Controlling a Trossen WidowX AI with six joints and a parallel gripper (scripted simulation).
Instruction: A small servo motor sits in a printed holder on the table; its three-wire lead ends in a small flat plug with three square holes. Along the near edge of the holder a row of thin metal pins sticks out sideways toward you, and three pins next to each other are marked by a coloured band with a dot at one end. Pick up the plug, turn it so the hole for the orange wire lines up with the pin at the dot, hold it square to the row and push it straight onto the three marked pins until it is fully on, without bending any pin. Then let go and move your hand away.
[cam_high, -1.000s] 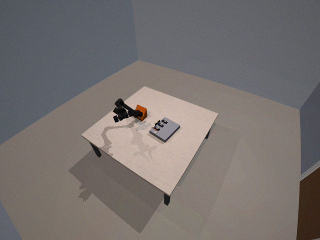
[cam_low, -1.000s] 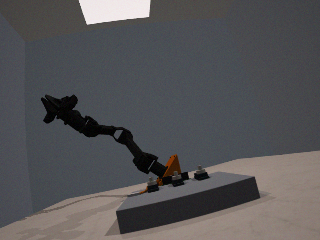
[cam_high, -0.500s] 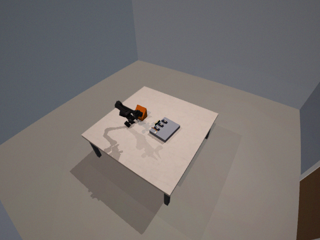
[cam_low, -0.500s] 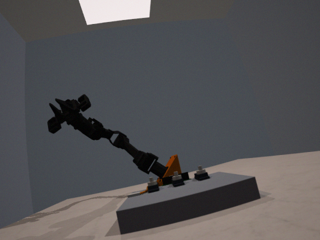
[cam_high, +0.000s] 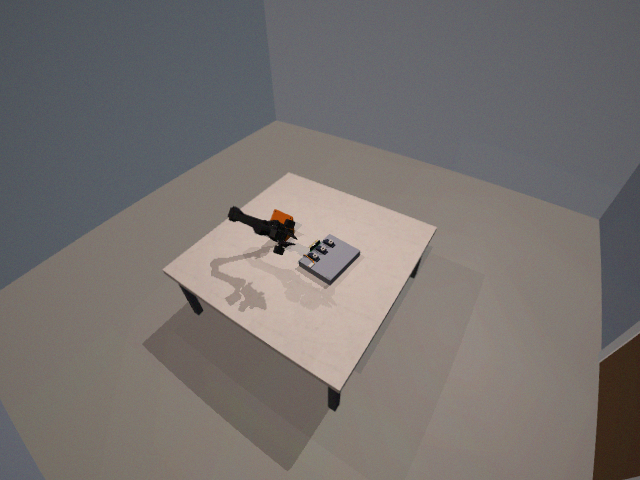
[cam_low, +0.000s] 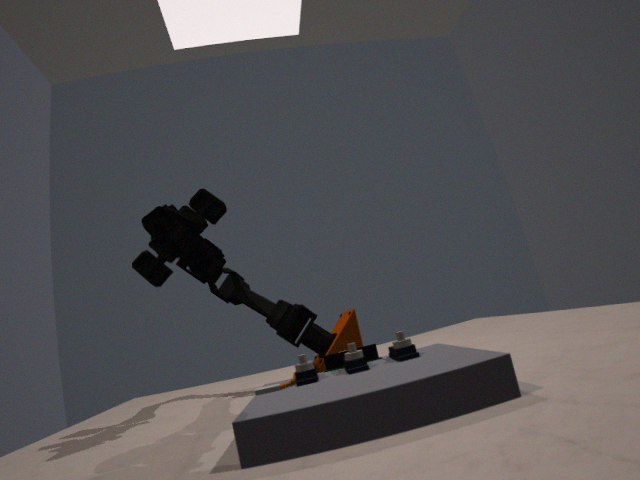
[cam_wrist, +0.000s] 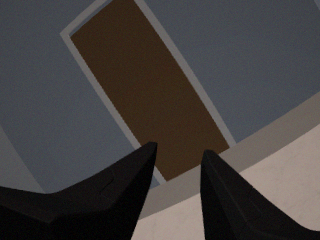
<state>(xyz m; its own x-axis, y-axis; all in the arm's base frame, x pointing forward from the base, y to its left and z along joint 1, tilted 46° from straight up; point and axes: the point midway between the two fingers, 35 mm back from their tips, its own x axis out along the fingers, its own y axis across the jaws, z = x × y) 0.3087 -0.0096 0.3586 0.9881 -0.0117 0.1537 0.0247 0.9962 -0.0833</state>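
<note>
Now: gripper tip 100 mm short of the grey printed holder, 230 mm to the right of it and 310 mm above it.
</note>
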